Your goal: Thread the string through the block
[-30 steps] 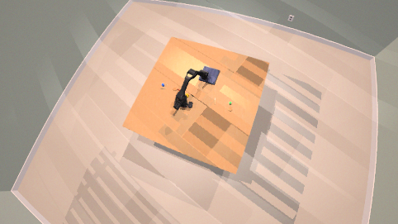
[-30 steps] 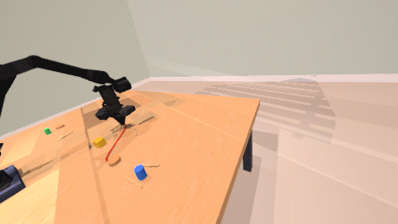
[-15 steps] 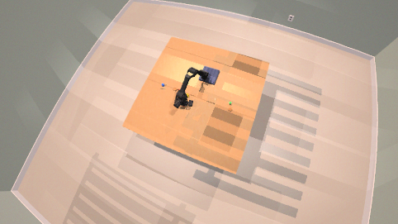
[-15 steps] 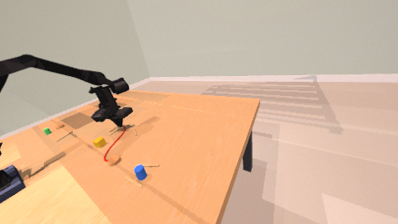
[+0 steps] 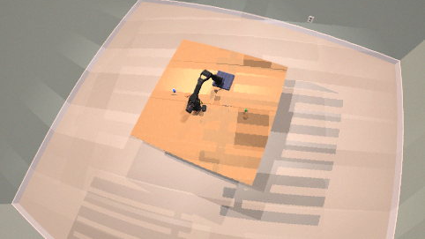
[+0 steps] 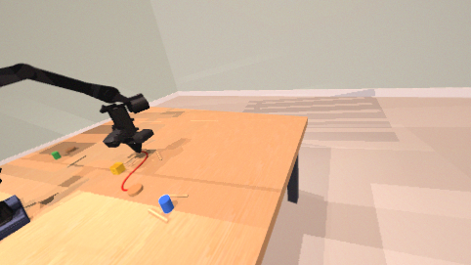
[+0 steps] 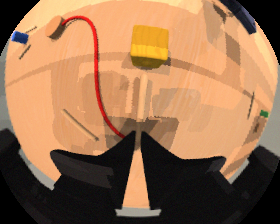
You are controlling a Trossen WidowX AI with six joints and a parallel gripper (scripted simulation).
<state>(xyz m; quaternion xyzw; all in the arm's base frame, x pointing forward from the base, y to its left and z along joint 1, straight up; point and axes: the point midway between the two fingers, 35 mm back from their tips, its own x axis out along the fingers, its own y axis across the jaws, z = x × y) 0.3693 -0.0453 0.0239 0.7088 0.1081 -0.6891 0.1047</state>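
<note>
Now: the yellow wooden block 9 cm behind my gripper tip and 3 cm to the right of it. Also, from my gripper tip: blue cylinder: 34 cm to the right, 9 cm behind; then green piece: 42 cm to the left, 20 cm behind; then round wooden button: 19 cm to the right, 11 cm behind, 1 cm below.
</note>
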